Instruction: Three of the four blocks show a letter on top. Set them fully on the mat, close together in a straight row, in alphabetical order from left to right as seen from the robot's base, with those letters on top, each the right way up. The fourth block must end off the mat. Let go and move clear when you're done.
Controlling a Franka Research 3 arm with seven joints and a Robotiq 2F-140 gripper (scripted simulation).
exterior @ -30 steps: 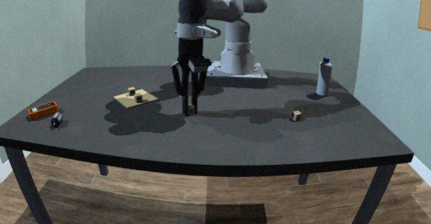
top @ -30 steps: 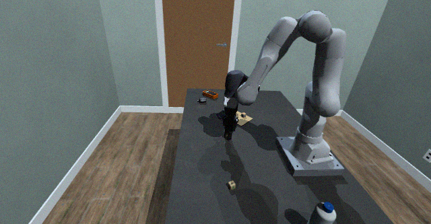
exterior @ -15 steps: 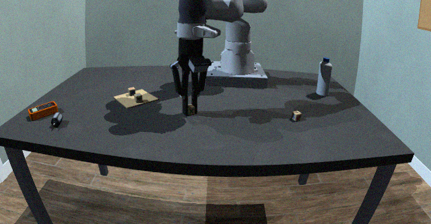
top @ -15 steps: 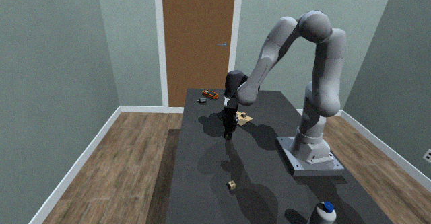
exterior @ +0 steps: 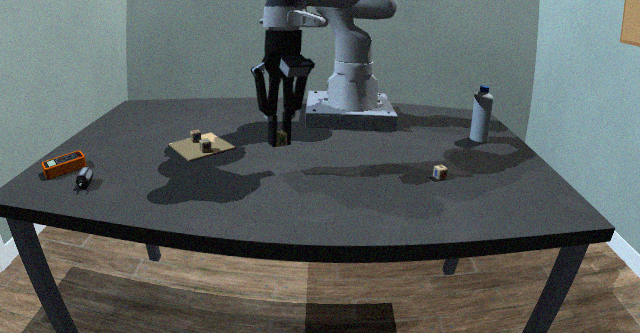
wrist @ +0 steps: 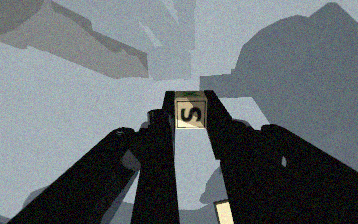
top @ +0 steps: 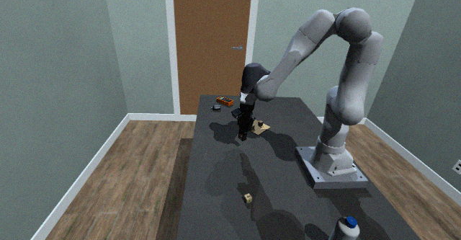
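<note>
Now: hand 220 mm to the left of the tan mat, 130 mm past it and 90 mm above it. The rest, counted from my hand: block: 240 mm to the right, 160 mm behind, 80 mm below; then orange device: 590 mm to the right, 80 mm below, 60 mm ahead.
</note>
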